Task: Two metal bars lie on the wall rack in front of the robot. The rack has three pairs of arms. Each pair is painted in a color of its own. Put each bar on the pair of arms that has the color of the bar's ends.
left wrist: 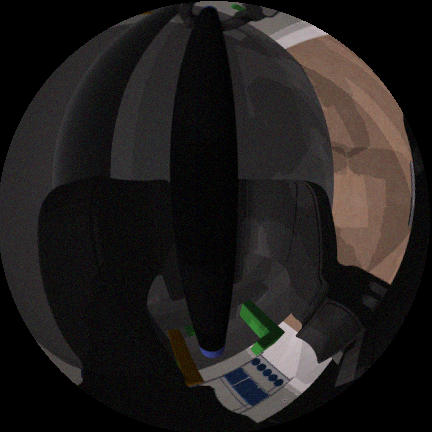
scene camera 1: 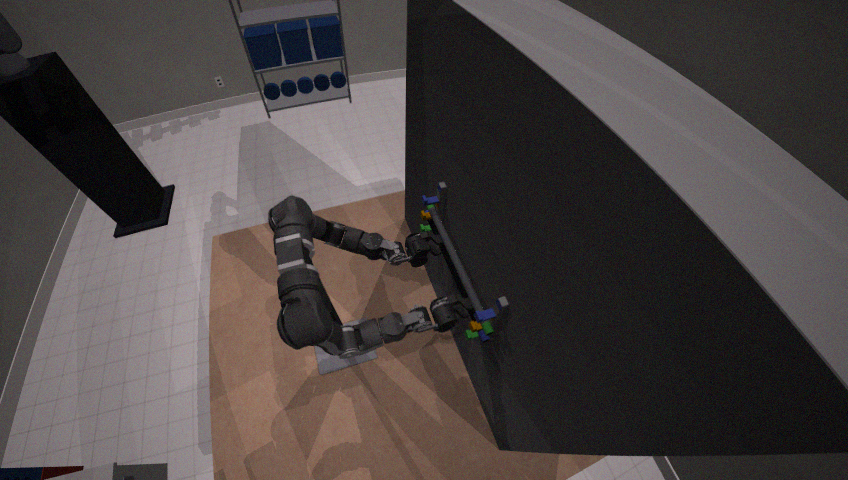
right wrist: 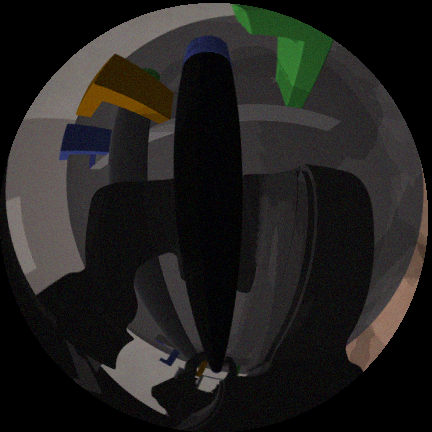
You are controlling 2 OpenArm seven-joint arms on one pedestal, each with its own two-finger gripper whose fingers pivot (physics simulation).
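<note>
A bar with blue ends (left wrist: 204, 125) (right wrist: 208, 125) is held between both grippers; its blue tip (left wrist: 211, 352) (right wrist: 207, 46) shows in each wrist view. My left gripper (scene camera 1: 440, 243) (left wrist: 204, 187) and right gripper (scene camera 1: 465, 309) (right wrist: 208, 182) are shut on it. A second bar (scene camera 1: 455, 258) (left wrist: 85, 140) (right wrist: 130, 155) lies on the rack; its green end (right wrist: 151, 75) shows behind an orange arm (right wrist: 132, 90) (scene camera 1: 475, 325) (left wrist: 185, 357). Which pair bears it is unclear. A green arm (scene camera 1: 471, 334) (left wrist: 257, 322) (right wrist: 300, 35) is beside the held bar. A blue arm (scene camera 1: 485, 314) (right wrist: 85, 140) is beyond the orange one.
The rack is on a tall dark wall panel (scene camera 1: 565, 208). At its upper end in the scene view are another blue arm (scene camera 1: 430, 199), orange arm (scene camera 1: 425, 214) and green arm (scene camera 1: 425, 227), close together. A shelf unit (scene camera 1: 291, 66) and a black column (scene camera 1: 89, 136) stand farther off.
</note>
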